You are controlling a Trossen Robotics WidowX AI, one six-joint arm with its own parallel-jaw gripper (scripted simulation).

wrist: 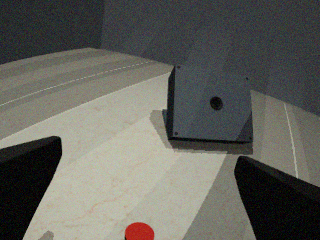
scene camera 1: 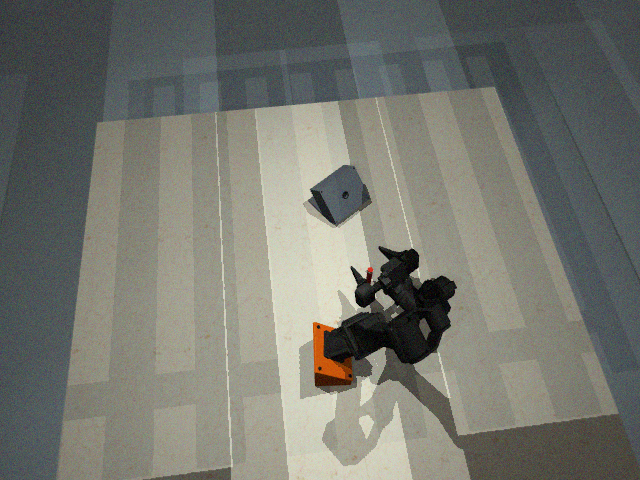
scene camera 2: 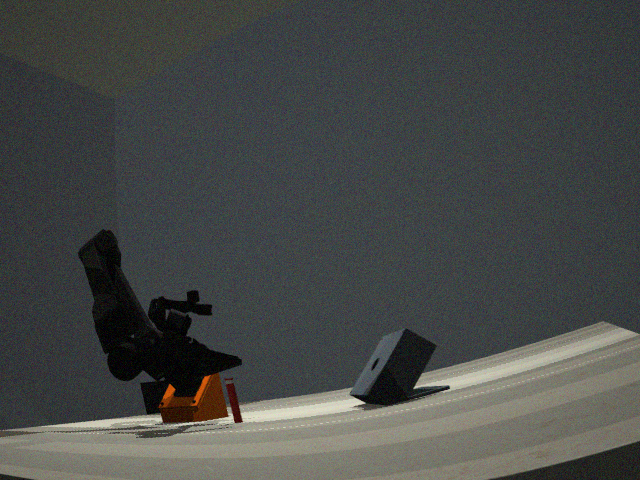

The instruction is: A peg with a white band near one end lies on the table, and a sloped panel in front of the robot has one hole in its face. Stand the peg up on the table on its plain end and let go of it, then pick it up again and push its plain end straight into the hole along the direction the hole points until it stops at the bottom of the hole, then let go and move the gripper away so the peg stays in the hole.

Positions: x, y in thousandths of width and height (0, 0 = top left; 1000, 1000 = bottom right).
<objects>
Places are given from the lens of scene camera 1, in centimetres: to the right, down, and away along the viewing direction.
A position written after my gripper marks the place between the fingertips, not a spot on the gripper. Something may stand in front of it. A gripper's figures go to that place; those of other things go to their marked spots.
my gripper (scene camera 1: 571, 536): 11, 4, 136
grey sloped panel (scene camera 1: 523, 432): 4, -9, 150
</objects>
